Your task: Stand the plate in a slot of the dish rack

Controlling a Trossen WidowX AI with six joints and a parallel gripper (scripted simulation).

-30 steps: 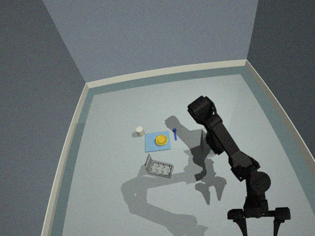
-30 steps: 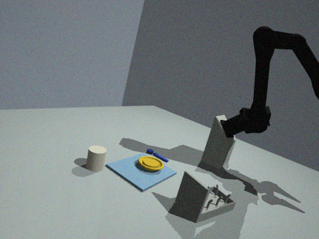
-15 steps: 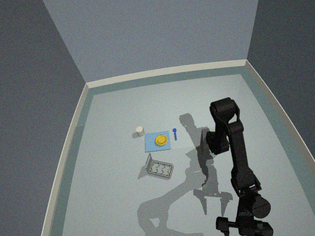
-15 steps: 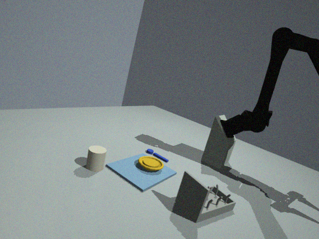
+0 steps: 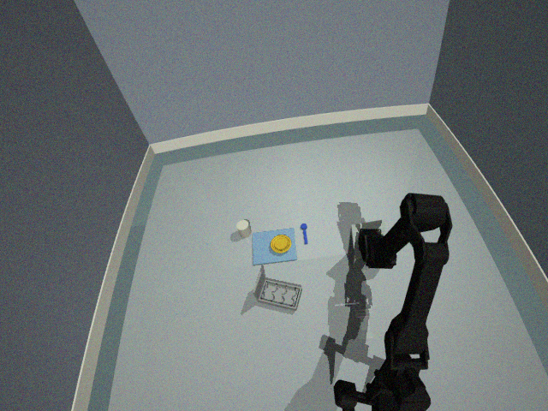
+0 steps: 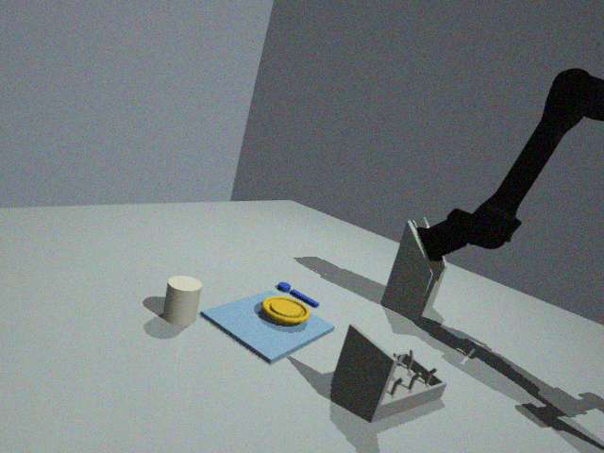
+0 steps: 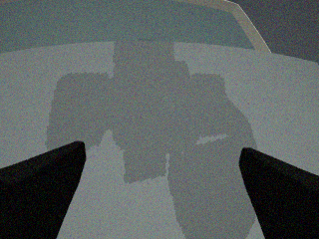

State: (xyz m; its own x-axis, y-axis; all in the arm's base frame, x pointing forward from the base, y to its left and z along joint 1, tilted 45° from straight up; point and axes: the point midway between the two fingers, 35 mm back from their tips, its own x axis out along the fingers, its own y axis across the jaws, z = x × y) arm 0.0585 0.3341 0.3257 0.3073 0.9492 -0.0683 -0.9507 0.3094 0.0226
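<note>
The yellow plate is 210 mm ahead of my gripper tip, 560 mm to the right of it and 90 mm below it. The rest, counted from my gripper tip: light blue mat: 240 mm ahead, 560 mm to the right, 100 mm below; then blue spoon: 130 mm ahead, 610 mm to the right, 100 mm below; then grey dish rack: 210 mm ahead, 370 mm to the right, 80 mm below.
</note>
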